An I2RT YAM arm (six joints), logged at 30 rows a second.
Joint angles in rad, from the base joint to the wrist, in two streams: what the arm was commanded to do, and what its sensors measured. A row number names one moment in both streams.
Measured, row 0:
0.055 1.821 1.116 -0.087 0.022 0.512
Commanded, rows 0 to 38:
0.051 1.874 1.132 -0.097 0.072 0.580
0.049 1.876 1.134 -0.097 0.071 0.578
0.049 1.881 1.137 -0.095 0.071 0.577
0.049 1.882 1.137 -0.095 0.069 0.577
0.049 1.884 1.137 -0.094 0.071 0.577
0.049 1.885 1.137 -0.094 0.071 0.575
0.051 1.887 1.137 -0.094 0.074 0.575
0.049 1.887 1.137 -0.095 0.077 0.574
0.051 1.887 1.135 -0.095 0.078 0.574
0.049 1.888 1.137 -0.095 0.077 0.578
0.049 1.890 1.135 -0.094 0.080 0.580
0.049 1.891 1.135 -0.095 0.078 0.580
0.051 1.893 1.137 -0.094 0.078 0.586
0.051 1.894 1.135 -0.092 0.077 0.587
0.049 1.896 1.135 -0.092 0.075 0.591
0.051 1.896 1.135 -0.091 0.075 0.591
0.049 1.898 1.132 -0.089 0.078 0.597
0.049 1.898 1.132 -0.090 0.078 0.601
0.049 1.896 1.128 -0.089 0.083 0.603
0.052 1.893 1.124 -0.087 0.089 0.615
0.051 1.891 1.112 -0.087 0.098 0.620
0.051 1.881 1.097 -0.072 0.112 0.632
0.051 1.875 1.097 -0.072 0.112 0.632
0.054 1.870 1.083 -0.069 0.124 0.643
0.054 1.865 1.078 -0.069 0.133 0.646
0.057 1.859 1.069 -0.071 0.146 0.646
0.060 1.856 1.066 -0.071 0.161 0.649
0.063 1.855 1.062 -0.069 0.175 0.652
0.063 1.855 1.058 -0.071 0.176 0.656
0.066 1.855 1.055 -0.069 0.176 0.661
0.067 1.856 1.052 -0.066 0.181 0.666
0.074 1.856 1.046 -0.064 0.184 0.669
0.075 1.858 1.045 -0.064 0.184 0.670
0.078 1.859 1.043 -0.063 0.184 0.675
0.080 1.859 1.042 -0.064 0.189 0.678
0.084 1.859 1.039 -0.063 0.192 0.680
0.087 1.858 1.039 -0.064 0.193 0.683
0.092 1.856 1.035 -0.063 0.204 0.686
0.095 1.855 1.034 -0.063 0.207 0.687
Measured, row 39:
0.045 1.843 1.091 0.061 0.017 0.520
